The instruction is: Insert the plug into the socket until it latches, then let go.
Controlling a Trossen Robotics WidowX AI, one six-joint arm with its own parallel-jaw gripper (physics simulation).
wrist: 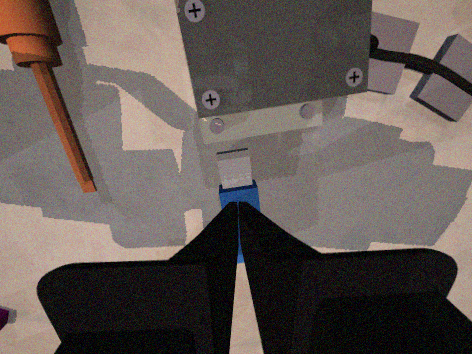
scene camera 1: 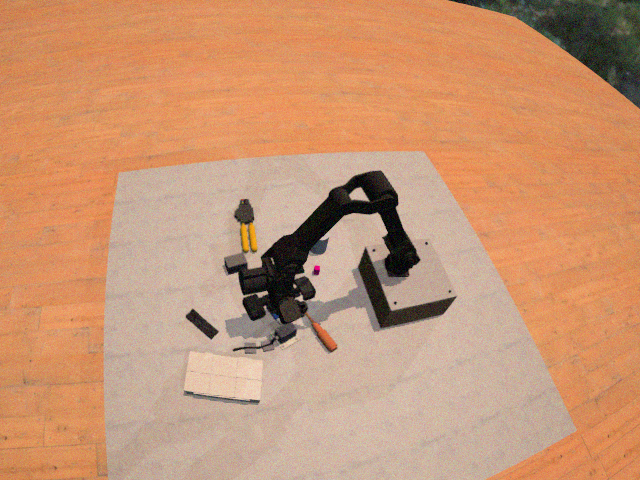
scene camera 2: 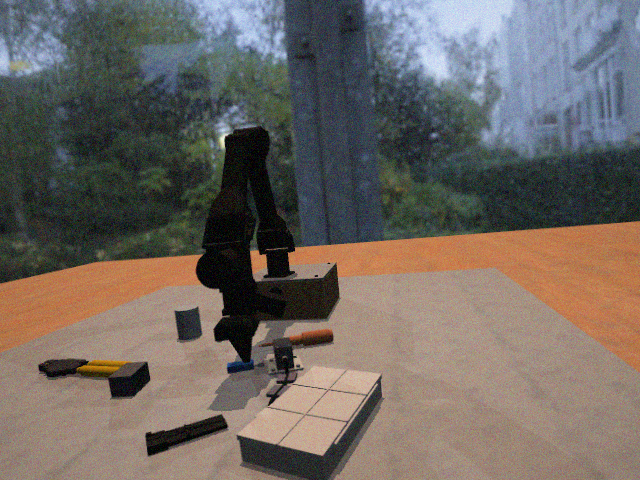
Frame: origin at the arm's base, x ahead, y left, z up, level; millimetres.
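Seen in the pictures: gripper, fingertip midpoint: (wrist: pixel 237 209) (scene camera 1: pixel 277 313) (scene camera 2: pixel 247 362); arm's base at its link origin: (scene camera 1: pixel 396 267) (scene camera 2: pixel 279 275).
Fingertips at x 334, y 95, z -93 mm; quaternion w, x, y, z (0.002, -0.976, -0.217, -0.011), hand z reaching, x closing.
Offsets run from my fingertips to a thing's top centre. "spot": to the spot under its first point.
The socket is a dark box @[16 mm back, 68 mm left, 34 mm up] (scene camera 1: pixel 285 333) (scene camera 2: pixel 283 353) (wrist: pixel 280 50) with screws, on a pale base plate; its opening is hidden in the wrist view. The blue plug @[3 mm ahead, 1 mm right, 1 mm up] (scene camera 1: pixel 275 316) (scene camera 2: pixel 236 367) (wrist: pixel 240 196) lies low near the mat, its metal tip pointing towards the socket. The tip is outside the socket, with a gap to the box, and sits left of the box's middle in the wrist view. My gripper (scene camera 2: pixel 247 360) (wrist: pixel 237 209) is shut, its fingertips together over the plug's body, with nothing visible between them. Whether they touch the plug is unclear.
An orange screwdriver @[109 mm back, 48 mm left, 16 mm up] (scene camera 1: pixel 324 335) (scene camera 2: pixel 316 337) (wrist: pixel 62 125) lies close beside the socket. A cable @[spot: 45 mm ahead, 99 mm left, 5 mm down] (scene camera 1: pixel 261 345) (wrist: pixel 410 61) leaves the socket's far side. A tiled box @[142 mm ahead, 197 mm left, 24 mm up] (scene camera 1: pixel 223 376) (scene camera 2: pixel 310 408), a dark bar @[208 mm ahead, 37 mm left, 5 mm up] (scene camera 1: pixel 202 323) (scene camera 2: pixel 186 432), pliers @[spot: 87 mm ahead, 264 mm right, 5 mm up] (scene camera 1: pixel 248 237) (scene camera 2: pixel 103 366) and a grey block @[118 mm ahead, 162 mm right, 24 mm up] (scene camera 1: pixel 235 263) (scene camera 2: pixel 129 379) stand around.
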